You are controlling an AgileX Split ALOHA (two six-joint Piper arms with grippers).
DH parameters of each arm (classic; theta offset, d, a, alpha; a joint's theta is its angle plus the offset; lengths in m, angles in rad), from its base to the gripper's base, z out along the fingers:
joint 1: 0 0.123 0 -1.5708
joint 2: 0.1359 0 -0.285 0
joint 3: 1.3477 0 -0.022 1.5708
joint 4: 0 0.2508 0 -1.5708
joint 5: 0 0 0.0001 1.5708
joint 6: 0 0.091 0 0
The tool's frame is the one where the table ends.
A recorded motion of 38 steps. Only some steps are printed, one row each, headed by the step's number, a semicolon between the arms.
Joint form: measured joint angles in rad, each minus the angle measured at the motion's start. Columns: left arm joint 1, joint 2, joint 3, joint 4, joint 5, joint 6; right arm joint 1, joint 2, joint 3, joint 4, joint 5, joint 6.
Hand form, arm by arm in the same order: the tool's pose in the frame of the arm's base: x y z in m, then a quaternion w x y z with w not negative. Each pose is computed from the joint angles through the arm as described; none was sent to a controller.
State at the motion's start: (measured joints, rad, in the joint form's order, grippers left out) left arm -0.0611 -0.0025 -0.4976 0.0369 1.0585 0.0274; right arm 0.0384 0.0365 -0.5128 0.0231 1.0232 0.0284
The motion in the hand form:
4: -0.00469 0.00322 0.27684 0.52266 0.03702 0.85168 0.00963; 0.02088 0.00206 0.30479 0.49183 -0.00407 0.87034 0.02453
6: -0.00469 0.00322 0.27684 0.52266 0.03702 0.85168 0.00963; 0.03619 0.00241 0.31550 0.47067 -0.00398 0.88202 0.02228
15: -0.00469 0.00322 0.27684 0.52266 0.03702 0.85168 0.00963; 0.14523 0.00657 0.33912 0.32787 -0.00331 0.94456 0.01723
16: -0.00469 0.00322 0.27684 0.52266 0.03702 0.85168 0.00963; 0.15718 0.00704 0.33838 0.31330 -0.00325 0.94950 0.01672
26: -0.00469 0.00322 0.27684 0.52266 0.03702 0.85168 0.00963; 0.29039 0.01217 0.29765 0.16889 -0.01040 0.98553 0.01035
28: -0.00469 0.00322 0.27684 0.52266 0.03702 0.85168 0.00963; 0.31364 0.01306 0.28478 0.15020 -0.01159 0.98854 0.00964
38: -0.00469 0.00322 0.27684 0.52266 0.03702 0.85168 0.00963; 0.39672 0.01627 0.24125 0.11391 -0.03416 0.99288 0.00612
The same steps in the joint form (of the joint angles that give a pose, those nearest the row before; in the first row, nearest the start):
4: 0.0000 0.0000 0.0000 0.0000 0.0000 0.0000; 0.0000 0.1614 -0.0781 -0.0069 -0.0019 0.0000
6: 0.0000 0.0000 0.0000 0.0000 0.0000 0.0000; -0.0001 0.2607 -0.1227 -0.0099 -0.0081 -0.0001
15: 0.0000 0.0000 0.0000 0.0000 0.0000 0.0000; -0.0001 0.8121 -0.3617 -0.0102 -0.0082 -0.0001
16: 0.0000 0.0000 0.0000 0.0000 0.0000 0.0000; 0.0001 0.8653 -0.3862 -0.0103 -0.0061 0.0001
26: 0.0000 0.0000 0.0000 0.0000 0.0000 0.0000; 0.0000 1.4329 -0.6850 -0.0102 0.0234 -0.0156
28: 0.0000 0.0000 0.0000 0.0000 0.0000 0.0000; 0.0000 1.5302 -0.7444 -0.0102 0.0234 -0.0182
38: 0.0000 0.0000 0.0000 0.0000 0.0000 0.0000; 0.0000 1.8690 -1.0298 -0.0102 0.0435 -0.0637

